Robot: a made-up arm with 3 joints. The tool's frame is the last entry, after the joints. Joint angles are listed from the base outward.
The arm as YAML. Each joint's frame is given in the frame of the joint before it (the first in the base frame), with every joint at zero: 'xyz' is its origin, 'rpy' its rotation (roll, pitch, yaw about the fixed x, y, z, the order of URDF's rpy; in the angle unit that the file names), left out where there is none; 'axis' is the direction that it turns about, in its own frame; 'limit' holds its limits. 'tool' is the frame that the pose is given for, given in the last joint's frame.
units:
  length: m
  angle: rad
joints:
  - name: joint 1
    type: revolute
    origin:
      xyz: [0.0, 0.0, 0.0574]
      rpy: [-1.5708, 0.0, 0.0]
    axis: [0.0, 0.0, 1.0]
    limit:
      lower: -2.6
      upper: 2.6
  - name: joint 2
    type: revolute
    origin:
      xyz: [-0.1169, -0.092, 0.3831]
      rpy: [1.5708, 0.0, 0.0]
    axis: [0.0, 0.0, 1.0]
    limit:
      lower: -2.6
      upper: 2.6
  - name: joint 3
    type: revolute
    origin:
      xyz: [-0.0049, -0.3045, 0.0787]
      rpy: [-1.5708, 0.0, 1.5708]
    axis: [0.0, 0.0, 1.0]
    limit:
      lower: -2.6
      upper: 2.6
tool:
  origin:
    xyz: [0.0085, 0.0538, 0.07]
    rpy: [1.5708, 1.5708, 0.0]
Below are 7 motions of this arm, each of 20 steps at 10 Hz.
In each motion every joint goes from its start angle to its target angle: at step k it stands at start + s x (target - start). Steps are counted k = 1, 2, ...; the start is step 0. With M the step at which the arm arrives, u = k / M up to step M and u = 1 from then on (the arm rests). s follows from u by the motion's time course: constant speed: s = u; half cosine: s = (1 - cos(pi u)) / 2; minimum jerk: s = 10 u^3 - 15 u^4 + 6 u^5.
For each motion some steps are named. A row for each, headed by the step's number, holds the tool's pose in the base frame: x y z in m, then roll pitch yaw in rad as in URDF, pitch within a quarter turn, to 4 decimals.
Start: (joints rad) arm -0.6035 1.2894 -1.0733
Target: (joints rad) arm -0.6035 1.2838 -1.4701
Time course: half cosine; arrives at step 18
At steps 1, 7, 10, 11, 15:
1: 0.0002 0.2408 0.2429 0.4914 -0.1583 1.3371
7: -0.0053 0.2410 0.2473 0.6192 -0.1593 1.3356
10: -0.0093 0.2409 0.2512 0.7217 -0.1601 1.3344
11: -0.0105 0.2408 0.2526 0.7552 -0.1603 1.3340
15: -0.0140 0.2406 0.2570 0.8593 -0.1611 1.3327

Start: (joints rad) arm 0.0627 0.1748 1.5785
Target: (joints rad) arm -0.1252 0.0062 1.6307
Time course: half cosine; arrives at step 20
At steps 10, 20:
10: -0.1641 0.0192 0.2164 -1.6074 -0.0311 0.0905
20: -0.2087 0.0239 0.1979 -1.6315 -0.1252 0.0063

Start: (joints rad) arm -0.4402 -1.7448 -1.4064
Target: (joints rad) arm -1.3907 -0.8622 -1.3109
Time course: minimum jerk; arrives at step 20
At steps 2, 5, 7, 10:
2: -0.3902 0.4984 0.0586 1.8485 0.0719 -1.7211
5: -0.3960 0.4784 0.0185 1.9336 0.0424 -1.6418
7: -0.3951 0.4496 -0.0370 2.0474 -0.0207 -1.5444
10: -0.3633 0.3893 -0.1400 2.2566 -0.2110 -1.4054

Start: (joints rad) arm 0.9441 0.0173 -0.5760
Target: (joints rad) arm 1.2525 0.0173 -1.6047
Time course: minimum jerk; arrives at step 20
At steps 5, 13, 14, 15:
5: 0.0063 0.1179 0.2877 0.7081 0.9758 0.0309
13: 0.0838 0.1317 0.2947 1.4047 1.1796 0.0454
14: 0.0929 0.1318 0.2942 1.4817 1.2018 0.0480
15: 0.1003 0.1316 0.2936 1.5455 1.2202 0.0504

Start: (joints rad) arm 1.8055 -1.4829 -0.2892
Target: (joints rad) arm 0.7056 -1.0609 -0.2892
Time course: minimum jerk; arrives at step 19
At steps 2, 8, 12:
2: 0.2081 0.4318 0.4240 -1.5063 0.0898 -1.5913
8: 0.0571 0.3898 0.4789 -1.1221 0.2346 -1.5334
12: -0.1180 0.3431 0.4634 -0.6695 0.3317 -1.3461

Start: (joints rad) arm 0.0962 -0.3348 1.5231
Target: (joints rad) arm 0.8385 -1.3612 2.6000
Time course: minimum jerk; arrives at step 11
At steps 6, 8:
6: -0.2873 0.2331 0.4498 -2.5936 0.3050 -1.0038
8: -0.2039 0.3380 0.5259 3.1088 0.2288 -1.3144

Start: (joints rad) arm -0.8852 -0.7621 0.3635
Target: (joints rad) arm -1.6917 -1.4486 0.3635
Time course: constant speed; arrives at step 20
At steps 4, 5, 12, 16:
4: -0.3072 0.2454 -0.2393 0.5711 -0.5687 -1.1922
5: -0.2971 0.2555 -0.2555 0.6282 -0.5545 -1.2392
12: -0.2026 0.3302 -0.3472 0.9891 -0.3883 -1.4871
16: -0.1351 0.3745 -0.3787 1.1655 -0.2593 -1.5601

